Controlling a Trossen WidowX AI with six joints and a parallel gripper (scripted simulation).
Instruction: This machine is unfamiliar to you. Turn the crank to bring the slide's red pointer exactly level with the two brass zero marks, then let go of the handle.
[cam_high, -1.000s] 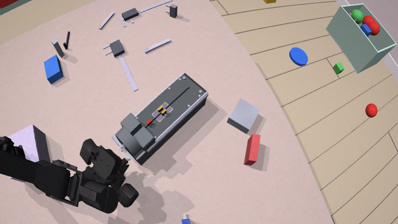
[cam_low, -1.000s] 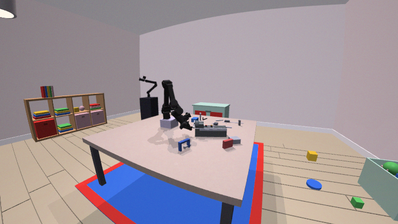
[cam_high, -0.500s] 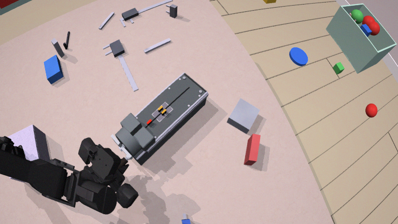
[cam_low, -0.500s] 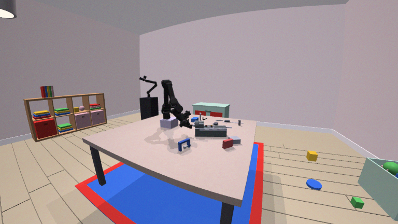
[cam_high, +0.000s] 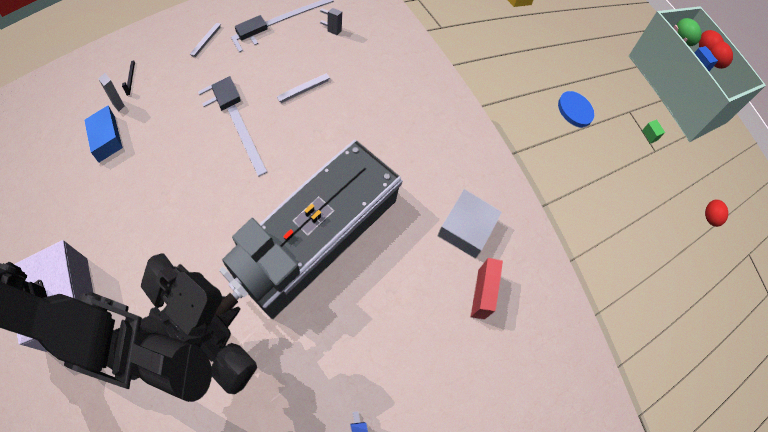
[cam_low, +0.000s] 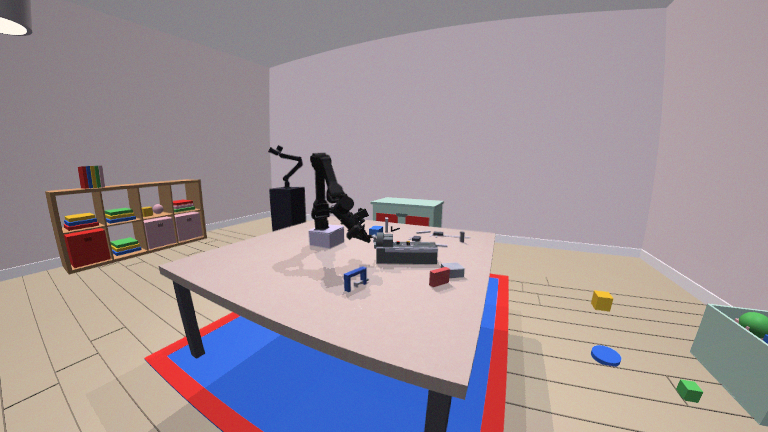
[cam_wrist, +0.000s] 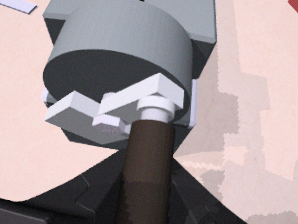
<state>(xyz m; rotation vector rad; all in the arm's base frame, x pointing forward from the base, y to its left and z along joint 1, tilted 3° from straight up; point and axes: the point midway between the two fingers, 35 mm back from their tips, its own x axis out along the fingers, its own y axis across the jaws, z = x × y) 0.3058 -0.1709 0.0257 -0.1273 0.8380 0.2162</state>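
Right now the red pointer is 110 mm ahead of my gripper tip, 50 mm to the left of it and 10 mm below it. The rest, counted from my gripper tip: dark brown crank handle 20 mm behind, 20 mm above; then red block 310 mm ahead, 150 mm to the right, 60 mm below; then grey block 350 mm ahead, 70 mm below, 50 mm to the right.
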